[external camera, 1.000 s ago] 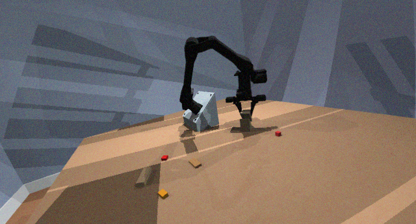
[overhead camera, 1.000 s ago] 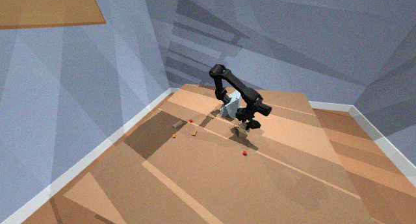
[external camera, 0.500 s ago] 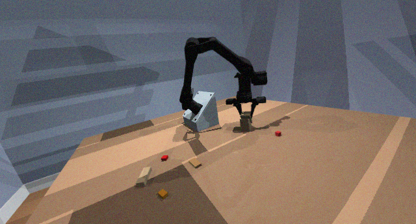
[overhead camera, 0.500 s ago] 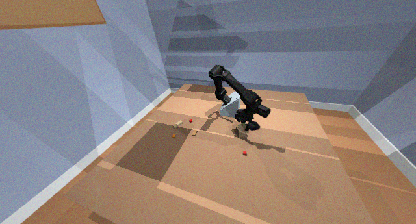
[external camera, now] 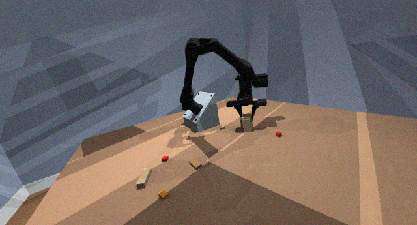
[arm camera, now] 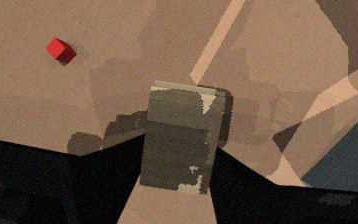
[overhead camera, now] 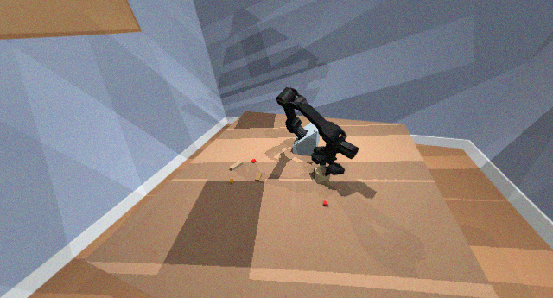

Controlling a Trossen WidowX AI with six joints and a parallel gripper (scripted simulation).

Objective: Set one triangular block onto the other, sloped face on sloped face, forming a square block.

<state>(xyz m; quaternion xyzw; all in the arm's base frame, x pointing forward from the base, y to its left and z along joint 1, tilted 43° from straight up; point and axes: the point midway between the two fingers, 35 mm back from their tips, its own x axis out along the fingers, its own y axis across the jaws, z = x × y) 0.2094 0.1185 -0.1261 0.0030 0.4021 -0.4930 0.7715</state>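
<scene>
Now: gripper tip 20 mm to the left of the triangular block, 20 mm short of it and 20 mm above it. The rest, counted from my gripper tip: orange cube: 450 mm to the right, 180 mm ahead, 40 mm below; then small tan piece: 320 mm to the right, 110 mm ahead, 40 mm below; then tan bar: 490 mm to the right, 80 mm ahead, 30 mm below.
</scene>
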